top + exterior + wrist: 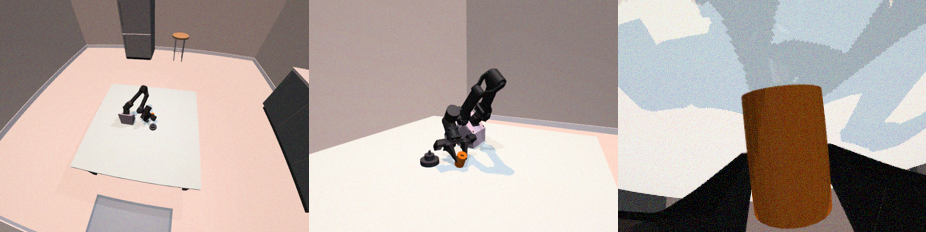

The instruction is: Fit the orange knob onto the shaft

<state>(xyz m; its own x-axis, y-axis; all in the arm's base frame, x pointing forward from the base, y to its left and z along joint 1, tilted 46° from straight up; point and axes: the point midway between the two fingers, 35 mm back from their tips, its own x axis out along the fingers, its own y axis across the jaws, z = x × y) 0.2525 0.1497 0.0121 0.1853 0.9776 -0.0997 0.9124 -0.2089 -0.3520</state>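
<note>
Now: the orange knob 10 mm to the right of my gripper tip. From my gripper tip the other things lie so: dark round pedestal 140 mm to the right, 50 mm ahead.
</note>
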